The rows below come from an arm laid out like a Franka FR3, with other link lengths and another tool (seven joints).
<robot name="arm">
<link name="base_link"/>
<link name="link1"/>
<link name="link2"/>
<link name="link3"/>
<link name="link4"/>
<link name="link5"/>
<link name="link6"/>
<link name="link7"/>
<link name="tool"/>
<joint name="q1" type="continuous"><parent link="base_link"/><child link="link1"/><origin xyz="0 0 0.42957" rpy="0 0 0"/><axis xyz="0 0 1"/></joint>
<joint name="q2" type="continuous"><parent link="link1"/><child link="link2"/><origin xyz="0 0 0" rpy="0 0 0"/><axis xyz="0 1 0"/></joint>
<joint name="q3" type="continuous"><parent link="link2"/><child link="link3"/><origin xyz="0 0 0.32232" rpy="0 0 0"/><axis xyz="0 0 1"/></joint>
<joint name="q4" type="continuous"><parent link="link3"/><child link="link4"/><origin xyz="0.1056 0 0" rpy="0 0 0"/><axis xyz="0 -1 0"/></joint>
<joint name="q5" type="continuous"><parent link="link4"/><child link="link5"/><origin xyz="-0.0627 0 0.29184" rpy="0 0 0"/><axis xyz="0 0 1"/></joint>
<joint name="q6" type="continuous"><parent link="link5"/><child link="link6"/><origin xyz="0 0 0" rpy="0 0 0"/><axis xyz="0 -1 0"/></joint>
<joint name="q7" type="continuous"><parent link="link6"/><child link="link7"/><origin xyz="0.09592 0 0" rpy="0 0 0"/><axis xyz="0 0 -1"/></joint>
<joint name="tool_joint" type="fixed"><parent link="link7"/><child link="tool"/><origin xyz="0.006 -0.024 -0.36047" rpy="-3.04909 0 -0.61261"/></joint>
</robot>
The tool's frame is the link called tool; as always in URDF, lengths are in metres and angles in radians. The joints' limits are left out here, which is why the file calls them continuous.
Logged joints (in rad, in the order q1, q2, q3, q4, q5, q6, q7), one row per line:
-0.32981 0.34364 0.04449 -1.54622 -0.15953 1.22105 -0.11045
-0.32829 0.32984 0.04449 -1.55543 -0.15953 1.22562 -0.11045
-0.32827 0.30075 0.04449 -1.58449 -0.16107 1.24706 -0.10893
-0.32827 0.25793 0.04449 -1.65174 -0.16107 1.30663 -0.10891
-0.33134 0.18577 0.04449 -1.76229 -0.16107 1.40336 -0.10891
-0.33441 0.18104 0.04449 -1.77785 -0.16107 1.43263 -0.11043
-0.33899 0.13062 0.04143 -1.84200 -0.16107 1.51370 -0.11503
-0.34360 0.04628 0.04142 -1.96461 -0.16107 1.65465 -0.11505
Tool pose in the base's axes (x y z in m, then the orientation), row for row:
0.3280 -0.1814 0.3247 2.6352 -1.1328 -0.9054
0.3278 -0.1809 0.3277 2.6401 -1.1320 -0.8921
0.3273 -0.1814 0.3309 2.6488 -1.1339 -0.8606
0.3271 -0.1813 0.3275 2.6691 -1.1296 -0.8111
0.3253 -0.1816 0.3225 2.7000 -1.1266 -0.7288
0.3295 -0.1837 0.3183 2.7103 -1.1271 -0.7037
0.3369 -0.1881 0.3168 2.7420 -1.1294 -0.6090
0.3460 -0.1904 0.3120 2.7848 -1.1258 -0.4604
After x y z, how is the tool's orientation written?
As a rotation vector, in radians.
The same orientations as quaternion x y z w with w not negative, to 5 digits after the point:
0.87414 -0.37577 -0.30034 0.06681
0.87576 -0.37550 -0.29592 0.06680
0.87886 -0.37622 -0.28554 0.06721
0.88492 -0.37451 -0.26891 0.06593
0.89372 -0.37291 -0.24124 0.06324
0.89620 -0.37269 -0.23269 0.06151
0.90426 -0.37245 -0.20084 0.05708
0.91520 -0.36998 -0.15131 0.05136

